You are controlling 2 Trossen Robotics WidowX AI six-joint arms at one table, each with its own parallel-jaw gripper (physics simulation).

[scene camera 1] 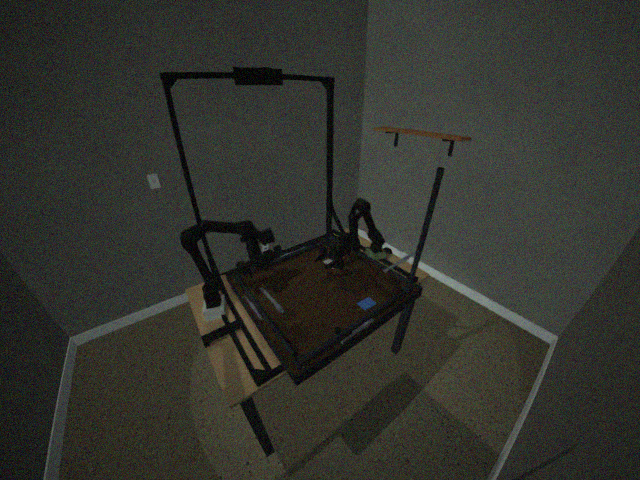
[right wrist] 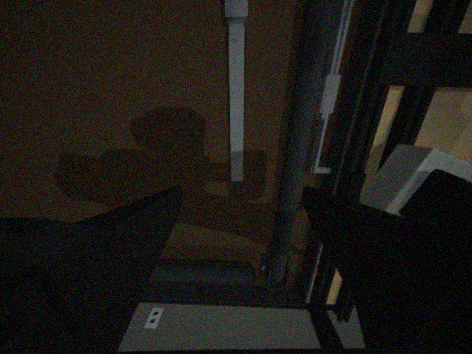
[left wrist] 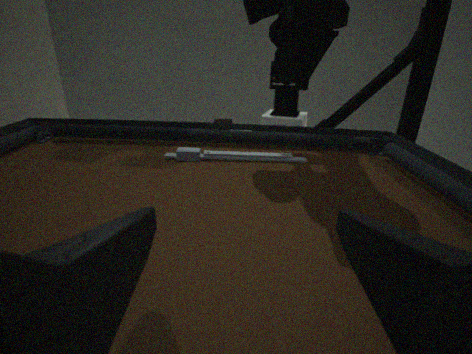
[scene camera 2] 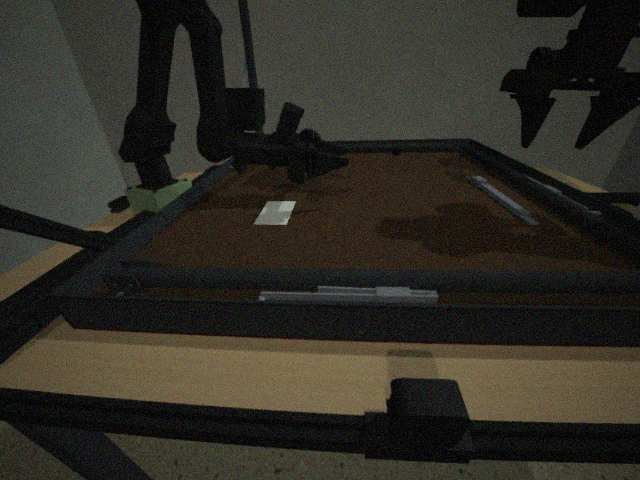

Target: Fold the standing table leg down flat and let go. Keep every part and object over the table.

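Pixels of known places: left gripper, fingertip midpoint: point(scene camera 1: 319, 264) point(left wrist: 247, 218) point(scene camera 2: 347, 156); right gripper, fingertip midpoint: point(scene camera 1: 259, 274) point(right wrist: 242, 193) point(left wrist: 292, 86) point(scene camera 2: 551, 148); left arm's base at its link origin: point(scene camera 1: 376, 249) point(scene camera 2: 158, 184); right arm's base at its link origin: point(scene camera 1: 213, 302) point(right wrist: 437, 201) point(left wrist: 285, 114).
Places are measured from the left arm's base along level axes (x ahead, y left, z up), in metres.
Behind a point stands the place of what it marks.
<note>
The standing table leg point(scene camera 1: 428, 222) {x 0.030, y 0.406, z 0.390 m} point(scene camera 2: 248, 46) {x 0.033, y 0.381, z 0.290 m} is a dark pole, upright at the right corner of the upturned brown table point(scene camera 1: 320, 304) {x 0.480, y 0.312, z -0.022 m} point(scene camera 2: 341, 242) {x 0.458, y -0.056, z -0.033 m} in scene camera 1, far left in scene camera 2. A pale brace point(scene camera 1: 397, 262) {x 0.039, y 0.272, z 0.095 m} slants beside its foot. My left gripper point(scene camera 2: 323, 169) point(left wrist: 247, 218) {x 0.417, y 0.104, z 0.060 m} is open and empty, low over the brown panel, apart from the leg. My right gripper point(scene camera 1: 253, 266) {x 0.735, y 0.126, z 0.087 m} point(scene camera 2: 552, 146) {x 0.735, y 0.126, z 0.087 m} point(right wrist: 242, 193) {x 0.735, y 0.126, z 0.087 m} is open and empty above the panel, near a loose-looking pale bar point(scene camera 1: 271, 300) {x 0.701, y 0.216, z -0.017 m} point(scene camera 2: 504, 200) {x 0.708, y 0.165, z -0.018 m} point(left wrist: 245, 156) {x 0.698, y 0.185, z -0.019 m} point(right wrist: 236, 100) {x 0.706, y 0.188, z -0.016 m}. The leg does not show in the wrist views.
A dark tube point(scene camera 2: 310, 279) {x 0.461, y -0.176, z -0.012 m} lies along the near edge in scene camera 2, with a pale brace point(scene camera 2: 351, 297) {x 0.509, y -0.179, z -0.020 m} beside it. A blue square point(scene camera 1: 366, 303) {x 0.272, y 0.387, z -0.013 m} and a white patch point(scene camera 2: 273, 212) {x 0.302, y 0.002, z -0.029 m} are on the panel. A tall black frame point(scene camera 1: 329, 155) {x 0.183, y -0.381, z 0.529 m} stands behind the table.
</note>
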